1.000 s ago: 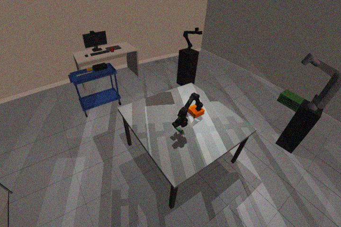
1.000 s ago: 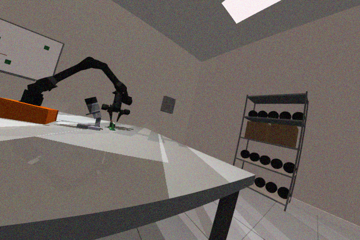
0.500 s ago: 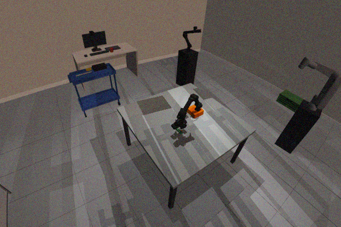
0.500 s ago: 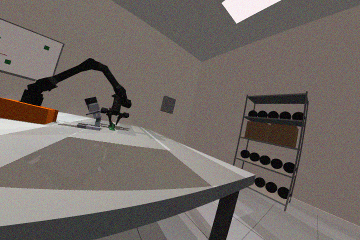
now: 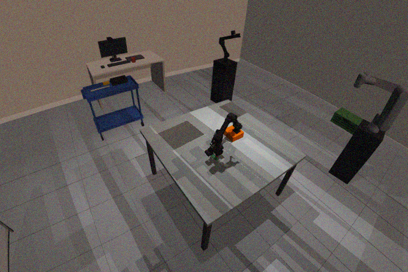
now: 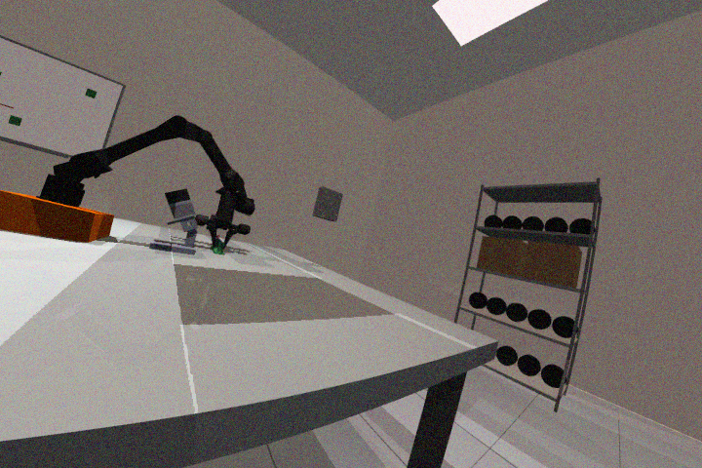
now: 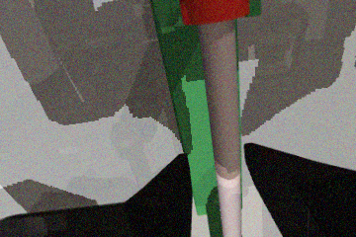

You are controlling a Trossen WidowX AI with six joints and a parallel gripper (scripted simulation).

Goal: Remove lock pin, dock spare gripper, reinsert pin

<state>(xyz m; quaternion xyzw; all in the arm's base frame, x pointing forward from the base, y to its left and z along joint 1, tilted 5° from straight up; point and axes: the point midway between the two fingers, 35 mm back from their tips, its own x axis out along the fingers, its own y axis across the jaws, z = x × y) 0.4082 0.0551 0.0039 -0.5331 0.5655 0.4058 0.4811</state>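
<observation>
Now: gripper tip 1 cm to the right of the green bracket and 1 cm below it. From my gripper tip the other things lie so: spare gripper (14 cm behind, 11 cm above, 9 cm to the right); then grey mount (13 cm behind, 8 cm to the right, 4 cm above).
</observation>
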